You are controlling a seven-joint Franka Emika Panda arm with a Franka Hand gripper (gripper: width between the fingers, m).
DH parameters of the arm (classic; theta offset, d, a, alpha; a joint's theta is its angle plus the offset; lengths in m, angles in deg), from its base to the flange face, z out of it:
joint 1: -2.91 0.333 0 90
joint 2: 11.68 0 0 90
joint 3: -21.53 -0.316 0.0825 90
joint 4: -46.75 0 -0.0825 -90
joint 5: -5.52 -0.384 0 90
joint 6: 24.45 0 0.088 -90
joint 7: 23.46 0.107 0 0
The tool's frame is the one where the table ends.
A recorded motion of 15 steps. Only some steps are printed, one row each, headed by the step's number.
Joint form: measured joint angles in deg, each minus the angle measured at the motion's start. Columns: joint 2, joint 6, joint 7, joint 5, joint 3, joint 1, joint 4.
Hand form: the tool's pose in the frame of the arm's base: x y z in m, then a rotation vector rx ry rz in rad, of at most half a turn. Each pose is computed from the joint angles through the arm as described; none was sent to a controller.
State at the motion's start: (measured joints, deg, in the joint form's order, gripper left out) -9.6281 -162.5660 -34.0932 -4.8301 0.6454 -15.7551 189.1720
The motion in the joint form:
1: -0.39 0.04 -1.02 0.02 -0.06 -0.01 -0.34
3: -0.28 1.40 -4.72 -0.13 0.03 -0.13 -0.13
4: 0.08 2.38 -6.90 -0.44 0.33 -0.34 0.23
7: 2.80 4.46 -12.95 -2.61 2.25 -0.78 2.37
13: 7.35 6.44 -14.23 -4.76 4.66 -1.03 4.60
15: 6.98 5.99 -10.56 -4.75 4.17 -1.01 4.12
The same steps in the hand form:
1: 0.4647 0.0191 0.2965 -3.0267 -0.1603 0.0501
3: 0.4609 0.0178 0.2940 -3.0133 -0.2504 0.0821
4: 0.4571 0.0139 0.2930 -3.0029 -0.2886 0.1030
7: 0.4417 -0.0040 0.2963 -2.9714 -0.3420 0.1224
13: 0.4258 -0.0227 0.3122 -2.9648 -0.2689 0.0999
15: 0.4296 -0.0193 0.3132 -2.9760 -0.1874 0.0950

